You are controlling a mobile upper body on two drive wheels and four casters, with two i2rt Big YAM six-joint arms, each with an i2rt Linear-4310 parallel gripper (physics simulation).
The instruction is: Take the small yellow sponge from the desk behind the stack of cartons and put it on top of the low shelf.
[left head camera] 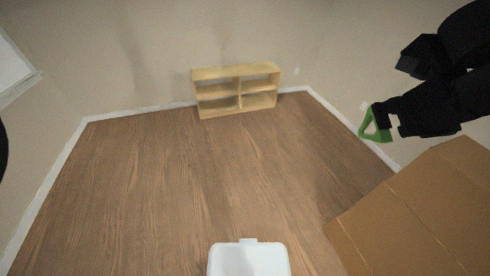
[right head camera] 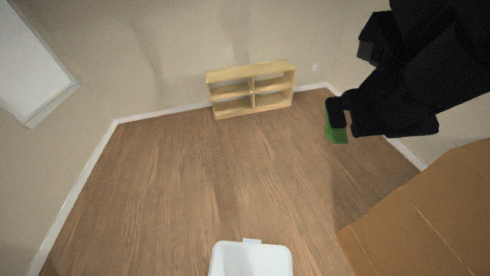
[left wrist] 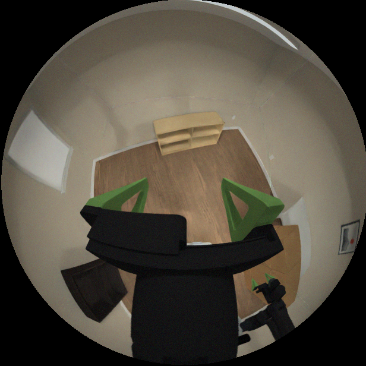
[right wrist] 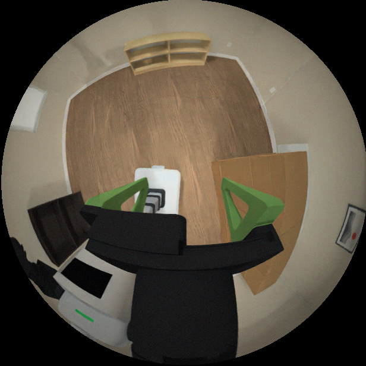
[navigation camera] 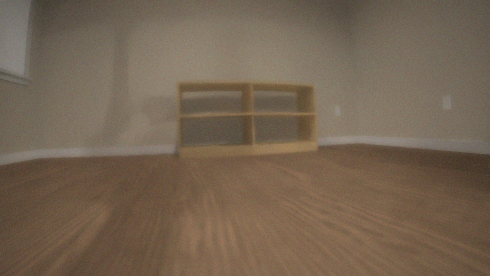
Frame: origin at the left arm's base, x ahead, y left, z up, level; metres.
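Seen in the pictures: right gripper, fingertip midpoint: (left head camera: 378, 132) (right head camera: 352, 132).
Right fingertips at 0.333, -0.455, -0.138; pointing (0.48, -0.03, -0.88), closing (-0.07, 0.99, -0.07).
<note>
A point is followed by its place in that frame, as x, y, z.
The low shelf (left head camera: 235, 70) @(2.247, -0.091, -0.800) (right head camera: 250, 71) @(2.217, -0.116, -0.800) (left wrist: 189, 122) (right wrist: 167, 37) (navigation camera: 247, 149) @(2.089, -0.103, -1.361), light wood with four compartments, stands against the far wall. The stack of cartons (left head camera: 415, 200) @(0.340, -0.936, -0.548) (right head camera: 430, 200) @(0.373, -0.926, -0.524) (left wrist: 285, 250) (right wrist: 287, 185) is at the right. Part of the white desk (left wrist: 300, 215) (right wrist: 292, 148) shows behind it in both wrist views. The yellow sponge does not show in these views. My left gripper (left wrist: 184, 181) is open and empty, high above the floor. My right gripper (right wrist: 184, 181) (left head camera: 371, 131) @(0.333, -0.455, -0.138) (right head camera: 336, 127) is open and empty, raised in the air far from the shelf.
A dark brown piece of furniture (left wrist: 97, 287) (right wrist: 60, 225) stands at the lower left in the wrist views. My white base (left head camera: 247, 257) @(0.235, -0.217, -1.150) (right head camera: 252, 257) @(0.238, -0.236, -1.150) (right wrist: 170, 180) is below. Wooden floor (left head camera: 200, 175) @(0.990, 0.255, -1.410) (navigation camera: 240, 210) @(0.887, -0.161, -1.410) lies between it and the shelf. A framed picture (left wrist: 349, 237) hangs at the right.
</note>
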